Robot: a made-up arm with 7 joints.
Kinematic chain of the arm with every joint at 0, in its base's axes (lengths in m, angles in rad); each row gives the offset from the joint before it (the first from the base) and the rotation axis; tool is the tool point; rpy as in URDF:
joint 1: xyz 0 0 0.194 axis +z
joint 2: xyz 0 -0.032 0.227 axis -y
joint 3: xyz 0 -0.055 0.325 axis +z
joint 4: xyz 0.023 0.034 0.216 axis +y
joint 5: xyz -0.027 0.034 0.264 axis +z
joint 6: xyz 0 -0.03 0.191 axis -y
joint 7: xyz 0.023 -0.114 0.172 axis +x
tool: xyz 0 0 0 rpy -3.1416 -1.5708 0
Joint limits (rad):
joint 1: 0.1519..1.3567
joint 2: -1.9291..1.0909
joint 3: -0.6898..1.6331
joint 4: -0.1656..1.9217
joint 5: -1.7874..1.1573
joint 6: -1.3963..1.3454
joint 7: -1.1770..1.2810
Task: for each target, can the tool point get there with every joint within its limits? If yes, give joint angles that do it. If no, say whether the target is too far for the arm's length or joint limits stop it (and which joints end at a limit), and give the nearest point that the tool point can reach.
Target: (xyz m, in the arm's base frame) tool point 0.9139 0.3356 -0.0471
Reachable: yes | joints 0.3483 -1.6846 0.3312 0.9764 -0.2850 1.1138 -0.7127
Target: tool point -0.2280 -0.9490 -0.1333
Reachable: no: joint limits stop it (at a limit: joint 1, joint 2, joint 3, joint 4) | nearest point 0.1507 -0.4613 -0.0731 | short by 0.620 m
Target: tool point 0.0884 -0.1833 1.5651
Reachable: yes | joints 0.9463 0.2172 -0.0260 0.3669 -0.9434 -0.4000 -0.9053
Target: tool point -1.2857 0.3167 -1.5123
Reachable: no: too far | nearest point -0.2474 0.4279 -0.2870 | short by 1.610 m
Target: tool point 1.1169 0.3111 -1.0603
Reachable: no: too far | nearest point 0.7778 0.2166 -0.3759 | short by 0.770 m
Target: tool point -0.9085 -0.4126 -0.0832
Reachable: no: joint limits stop it (at a limit: joint 2, joint 3, joint 4, joint 5) | nearest point -0.6606 -0.3000 0.3887 | short by 0.545 m
